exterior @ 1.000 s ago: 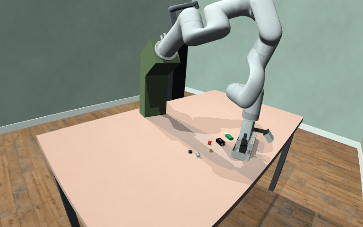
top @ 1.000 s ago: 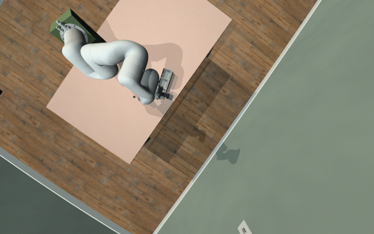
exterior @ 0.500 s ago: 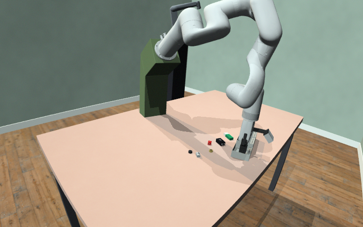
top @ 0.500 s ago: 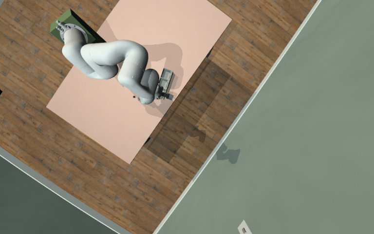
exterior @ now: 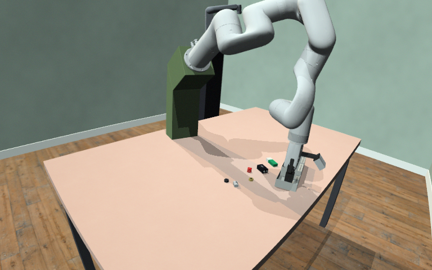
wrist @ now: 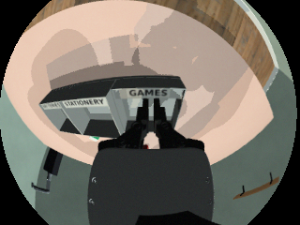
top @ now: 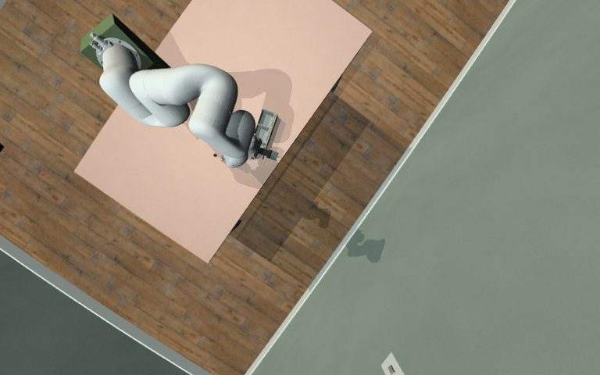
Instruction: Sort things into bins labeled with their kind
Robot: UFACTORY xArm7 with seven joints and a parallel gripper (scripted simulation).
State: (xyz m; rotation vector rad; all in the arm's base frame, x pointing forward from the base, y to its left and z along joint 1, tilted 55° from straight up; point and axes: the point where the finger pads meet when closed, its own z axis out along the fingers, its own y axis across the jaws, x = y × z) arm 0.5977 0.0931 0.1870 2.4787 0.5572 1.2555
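Right now the three-part bin is 80 mm to the left of my hand, 30 mm behind it and 10 mm below it. From my hand the other things lie so: black block 120 mm behind, 30 mm below, 10 mm to the left; then yellow ring 110 mm behind, 90 mm to the right, 30 mm below; then red die 160 mm behind, 40 mm to the right, 30 mm below.
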